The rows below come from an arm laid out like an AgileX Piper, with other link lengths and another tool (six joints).
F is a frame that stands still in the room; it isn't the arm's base.
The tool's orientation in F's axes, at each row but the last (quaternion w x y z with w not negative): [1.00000, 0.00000, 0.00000, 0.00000]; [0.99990, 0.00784, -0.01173, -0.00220]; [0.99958, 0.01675, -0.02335, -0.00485]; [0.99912, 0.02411, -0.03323, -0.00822]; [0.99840, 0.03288, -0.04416, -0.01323]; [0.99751, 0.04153, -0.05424, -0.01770]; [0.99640, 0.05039, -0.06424, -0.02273]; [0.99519, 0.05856, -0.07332, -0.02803]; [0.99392, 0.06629, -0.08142, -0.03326]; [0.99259, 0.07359, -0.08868, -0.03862]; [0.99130, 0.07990, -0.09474, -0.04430]
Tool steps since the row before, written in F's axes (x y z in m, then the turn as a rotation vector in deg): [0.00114, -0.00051, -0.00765, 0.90, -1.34, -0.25]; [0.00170, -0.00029, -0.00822, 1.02, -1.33, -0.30]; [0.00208, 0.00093, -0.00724, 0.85, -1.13, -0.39]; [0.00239, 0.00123, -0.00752, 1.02, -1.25, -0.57]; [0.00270, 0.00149, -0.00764, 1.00, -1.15, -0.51]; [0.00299, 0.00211, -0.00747, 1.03, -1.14, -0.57]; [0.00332, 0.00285, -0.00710, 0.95, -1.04, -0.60]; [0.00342, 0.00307, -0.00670, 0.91, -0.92, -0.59]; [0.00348, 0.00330, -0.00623, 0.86, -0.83, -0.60]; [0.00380, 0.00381, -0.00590, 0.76, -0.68, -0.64]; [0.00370, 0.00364, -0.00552, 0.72, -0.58, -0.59]
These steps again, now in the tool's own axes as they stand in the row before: [0.00114, -0.00051, -0.00765, 0.90, -1.34, -0.25]; [0.00151, -0.00041, -0.00825, 1.02, -1.33, -0.30]; [0.00173, 0.00070, -0.00736, 0.84, -1.13, -0.39]; [0.00187, 0.00090, -0.00771, 1.00, -1.26, -0.58]; [0.00198, 0.00104, -0.00793, 0.98, -1.16, -0.52]; [0.00209, 0.00156, -0.00790, 1.01, -1.15, -0.59]; [0.00225, 0.00223, -0.00772, 0.92, -1.06, -0.61]; [0.00222, 0.00240, -0.00744, 0.87, -0.94, -0.61]; [0.00219, 0.00260, -0.00709, 0.82, -0.86, -0.62]; [0.00238, 0.00310, -0.00696, 0.70, -0.72, -0.67]; [0.00225, 0.00293, -0.00662, 0.66, -0.62, -0.63]
